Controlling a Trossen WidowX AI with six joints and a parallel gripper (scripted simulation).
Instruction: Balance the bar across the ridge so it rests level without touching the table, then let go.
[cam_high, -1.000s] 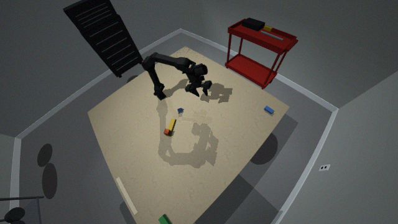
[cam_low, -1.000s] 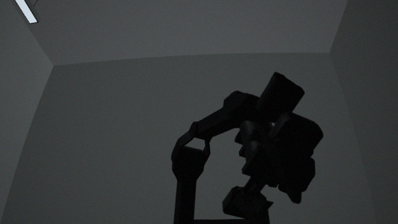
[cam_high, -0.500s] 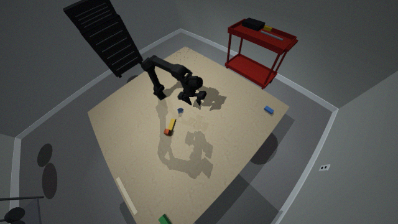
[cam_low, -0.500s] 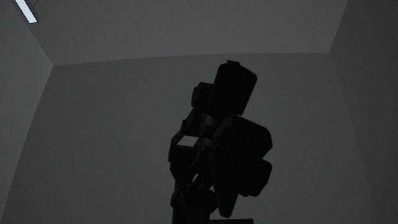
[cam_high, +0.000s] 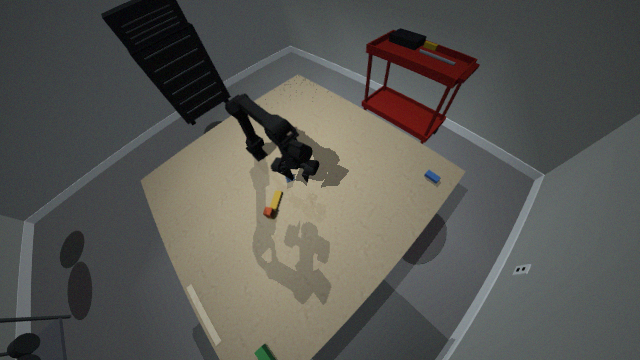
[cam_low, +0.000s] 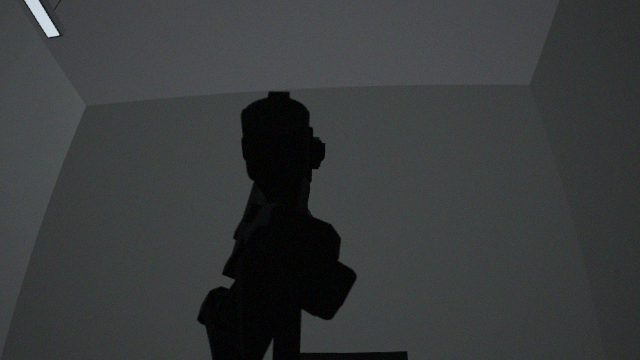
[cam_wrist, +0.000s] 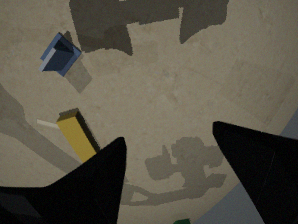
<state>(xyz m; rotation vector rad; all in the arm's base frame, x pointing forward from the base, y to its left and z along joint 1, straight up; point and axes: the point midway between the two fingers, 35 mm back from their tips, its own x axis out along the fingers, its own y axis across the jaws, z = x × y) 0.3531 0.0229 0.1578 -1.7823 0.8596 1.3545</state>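
Now: gripper tip 4 cm past the yellow bar, 16 cm to the left of it and 10 cm above it. From my gripper tip the other things lie so: green block: 38 cm ahead, 52 cm to the right, 11 cm below; blue block: 38 cm ahead, 48 cm to the left, 12 cm below.
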